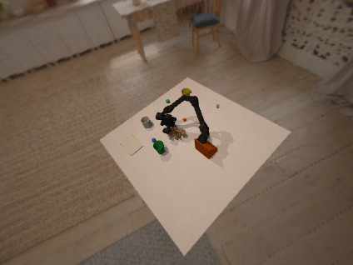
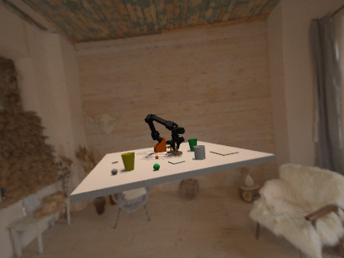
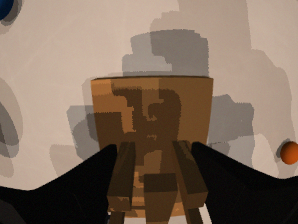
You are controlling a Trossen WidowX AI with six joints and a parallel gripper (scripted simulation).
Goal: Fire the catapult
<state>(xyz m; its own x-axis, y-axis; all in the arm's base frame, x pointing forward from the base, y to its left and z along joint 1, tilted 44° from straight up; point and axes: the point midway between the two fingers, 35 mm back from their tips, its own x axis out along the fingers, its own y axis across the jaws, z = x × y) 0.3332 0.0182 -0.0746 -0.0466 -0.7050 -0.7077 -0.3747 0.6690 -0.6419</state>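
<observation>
Now: gripper tip 2 cm short of the orange ball, 19 cm to the left of it and 3 cm above it. Round my gripper tip: blue ball 7 cm ahead, 19 cm to the left, 3 cm below; wooden catapult 6 cm behind, 2 cm to the right, 2 cm above; green mug 8 cm behind, 21 cm to the left, 2 cm below.
</observation>
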